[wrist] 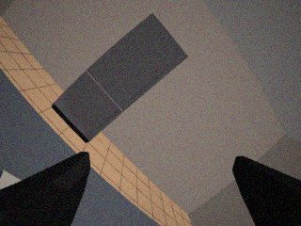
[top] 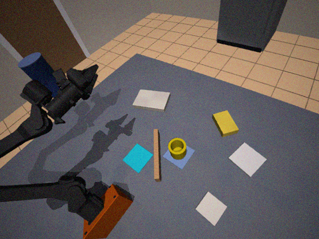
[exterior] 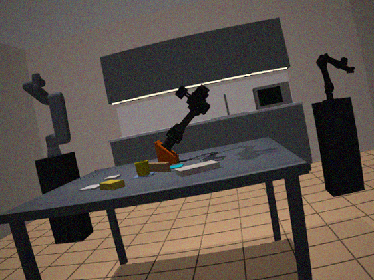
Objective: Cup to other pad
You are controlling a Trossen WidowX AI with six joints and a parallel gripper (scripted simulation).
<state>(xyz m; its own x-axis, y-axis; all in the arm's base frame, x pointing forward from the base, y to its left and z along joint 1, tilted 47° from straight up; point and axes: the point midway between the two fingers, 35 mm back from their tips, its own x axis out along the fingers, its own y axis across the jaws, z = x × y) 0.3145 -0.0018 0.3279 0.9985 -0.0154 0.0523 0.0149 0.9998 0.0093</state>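
My gripper tip is 1 cm short of the yellow cup, 31 cm to the left of it and 30 cm above it. The rest, counted from my gripper tip: cyan pad: 11 cm behind, 18 cm to the right, 34 cm below; white slab: 18 cm ahead, 2 cm to the right, 32 cm below; wooden stick: 5 cm behind, 25 cm to the right, 32 cm below.
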